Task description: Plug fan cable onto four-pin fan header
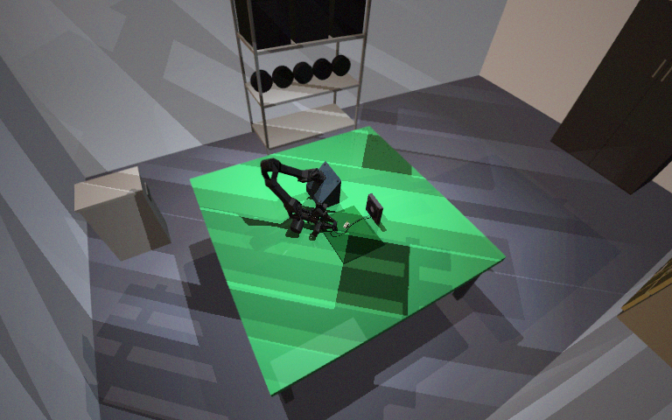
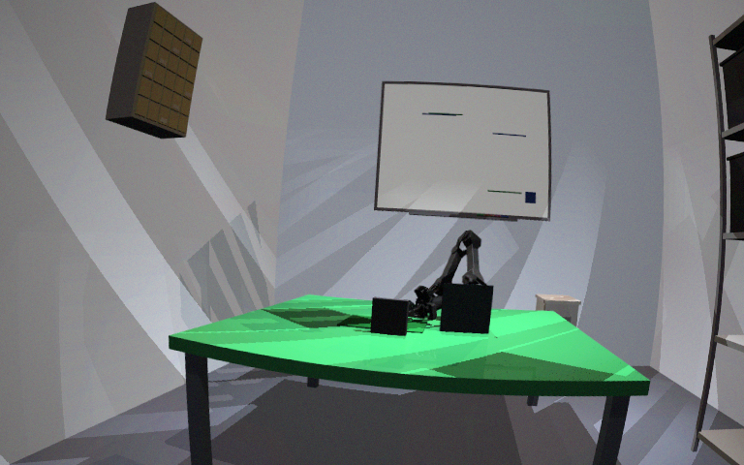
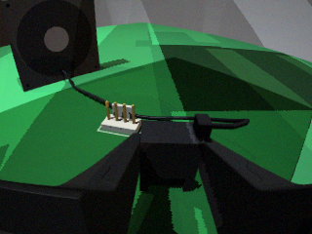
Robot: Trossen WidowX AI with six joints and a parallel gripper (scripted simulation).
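Right now my gripper tip is 10 mm above the fan plug. Also, from my gripper tip: dark green board (50 mm ahead, 60 mm to the left, 50 mm below); black fan (220 mm to the left, 30 mm above).
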